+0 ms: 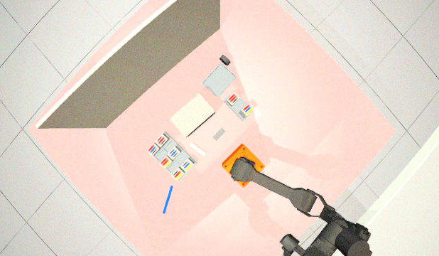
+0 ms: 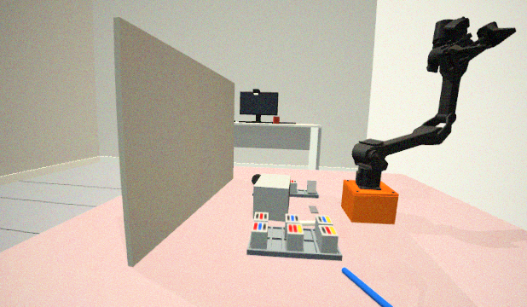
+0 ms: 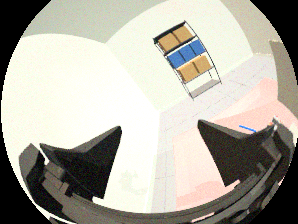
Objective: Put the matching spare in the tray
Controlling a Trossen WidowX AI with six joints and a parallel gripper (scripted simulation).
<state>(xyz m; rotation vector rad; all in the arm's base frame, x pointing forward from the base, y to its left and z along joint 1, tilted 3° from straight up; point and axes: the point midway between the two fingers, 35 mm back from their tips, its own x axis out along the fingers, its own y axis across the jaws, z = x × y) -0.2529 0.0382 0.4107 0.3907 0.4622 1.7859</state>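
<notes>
Now: gripper tip 480 mm short of the white spare block, 460 mm above it and 110 mm to the right of it. Also, from my gripper tip: grey mounted unit (550 mm ahead, 450 mm below, 50 mm to the right); then blue stick (500 mm below, 330 mm ahead, 270 mm to the left); then blue-grey tray (600 mm ahead, 500 mm below, 250 mm to the right).
</notes>
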